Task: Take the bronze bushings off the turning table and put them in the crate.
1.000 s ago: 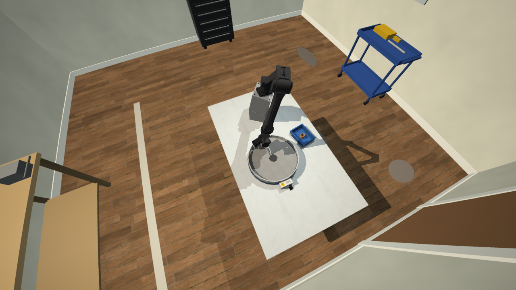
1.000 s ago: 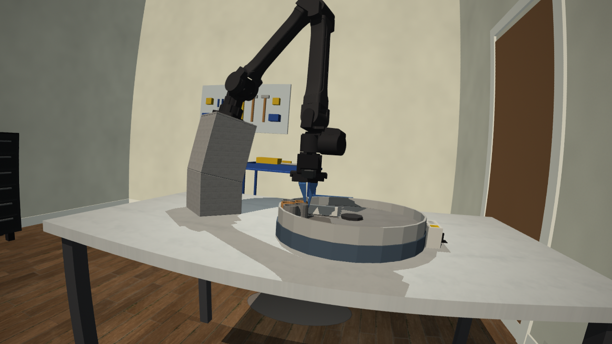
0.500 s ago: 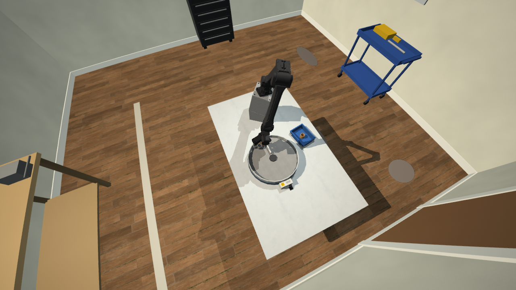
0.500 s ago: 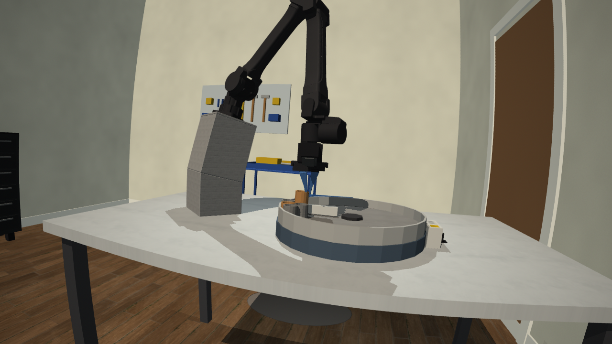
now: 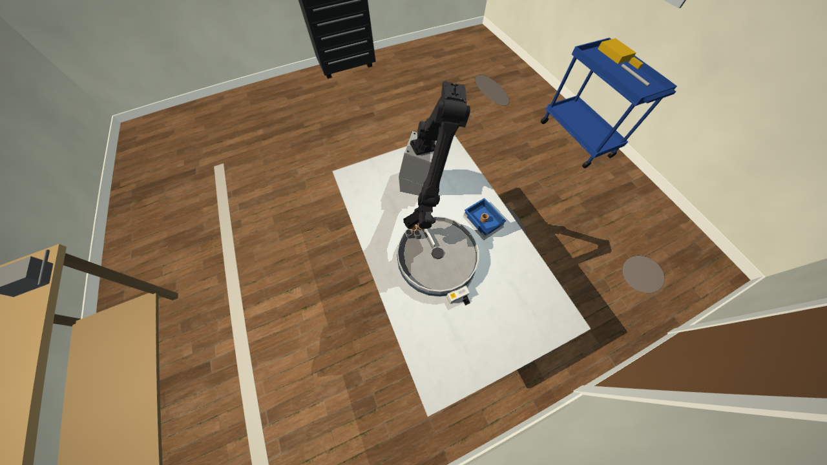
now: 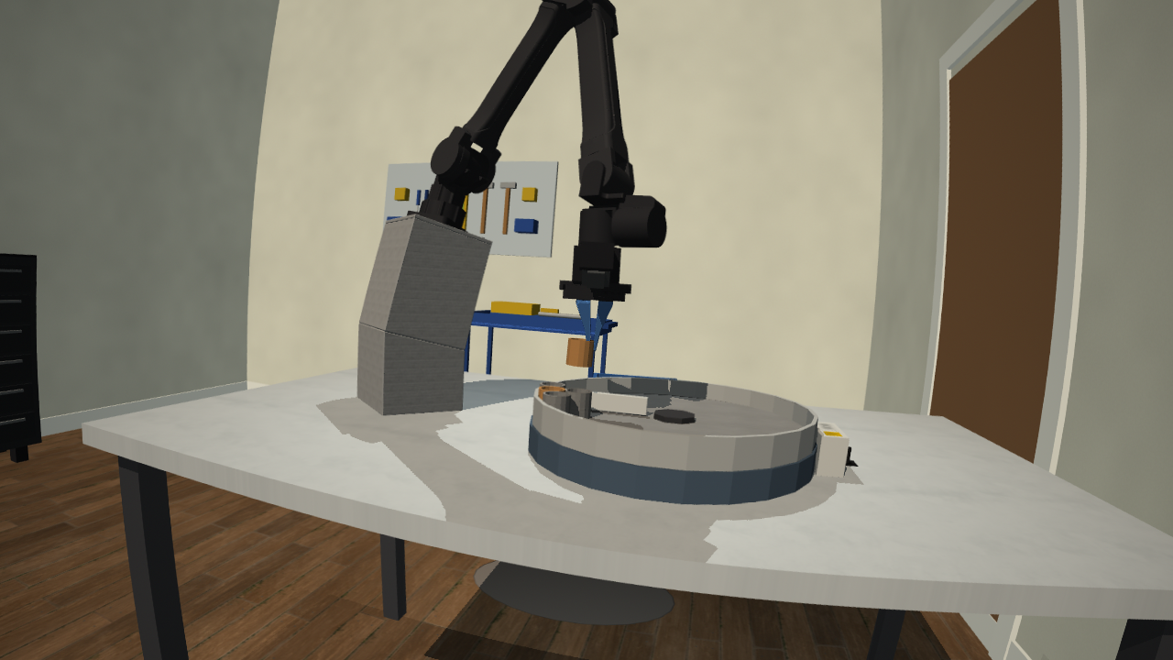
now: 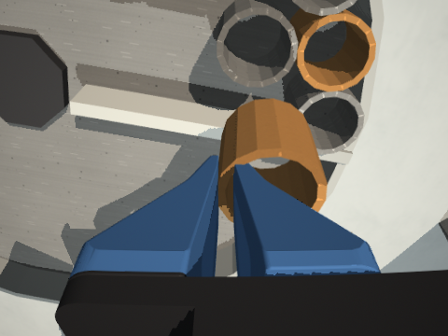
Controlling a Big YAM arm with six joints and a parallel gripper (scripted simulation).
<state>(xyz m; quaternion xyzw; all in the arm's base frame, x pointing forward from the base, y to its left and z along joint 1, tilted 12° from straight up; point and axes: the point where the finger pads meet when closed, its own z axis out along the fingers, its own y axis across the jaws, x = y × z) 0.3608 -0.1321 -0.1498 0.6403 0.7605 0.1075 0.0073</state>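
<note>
The blue crate is 370 mm to the left of my hand, 130 mm below it and 30 mm ahead of it. From my hand the other things lie so: round grey turning table 130 mm ahead, 100 mm below, 20 mm to the left.
</note>
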